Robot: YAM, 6 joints.
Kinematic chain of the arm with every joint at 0, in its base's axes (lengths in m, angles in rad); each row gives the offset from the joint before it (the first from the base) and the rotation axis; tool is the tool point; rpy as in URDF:
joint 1: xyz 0 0 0.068 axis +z
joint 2: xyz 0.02 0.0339 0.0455 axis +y
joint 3: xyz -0.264 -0.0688 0 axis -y
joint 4: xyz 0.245 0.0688 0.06 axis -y
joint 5: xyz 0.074 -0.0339 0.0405 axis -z
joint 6: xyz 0.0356 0 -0.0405 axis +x
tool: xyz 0 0 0 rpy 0 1.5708 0
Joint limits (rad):
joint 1: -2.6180..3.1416
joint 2: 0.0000..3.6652
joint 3: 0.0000..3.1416
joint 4: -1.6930..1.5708
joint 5: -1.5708..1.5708
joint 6: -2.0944..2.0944
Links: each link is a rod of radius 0.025 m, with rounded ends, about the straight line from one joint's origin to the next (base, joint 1, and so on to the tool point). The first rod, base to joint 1, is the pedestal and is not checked.
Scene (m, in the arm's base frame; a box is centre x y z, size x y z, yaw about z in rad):
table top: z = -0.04
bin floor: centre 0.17 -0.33 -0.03 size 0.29 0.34 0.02 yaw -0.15
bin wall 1: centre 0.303 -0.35 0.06 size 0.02 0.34 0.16 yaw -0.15
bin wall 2: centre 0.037 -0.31 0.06 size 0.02 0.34 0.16 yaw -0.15
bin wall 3: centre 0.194 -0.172 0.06 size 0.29 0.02 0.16 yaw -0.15
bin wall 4: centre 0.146 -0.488 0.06 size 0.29 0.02 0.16 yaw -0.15
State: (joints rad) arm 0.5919 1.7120 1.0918 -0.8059 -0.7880 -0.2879
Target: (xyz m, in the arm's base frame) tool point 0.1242 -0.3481 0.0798
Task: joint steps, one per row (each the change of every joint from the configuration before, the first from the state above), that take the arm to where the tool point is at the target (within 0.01 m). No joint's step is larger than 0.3 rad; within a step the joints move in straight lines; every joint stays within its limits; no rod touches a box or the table.
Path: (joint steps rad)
1: -0.2681 0.0105 0.0367 0.0185 0.0222 0.0000
2: -0.2682 0.0104 0.0368 0.0184 0.0222 0.0000
3: -0.2681 0.0105 0.0367 0.0185 0.0222 0.0000
4: -0.2682 0.0104 0.0368 0.0185 0.0222 0.0000
5: -0.2681 0.0105 0.0367 0.0185 0.0221 0.0000
6: -0.2681 0.0104 0.0368 0.0184 0.0222 0.0000
7: -0.2682 0.0105 0.0367 0.0185 0.0222 0.0000
8: 0.0008 0.1791 -0.0477 0.0227 0.0102 0.0000
9: 0.0008 0.1791 -0.0477 0.0227 0.0102 0.0000

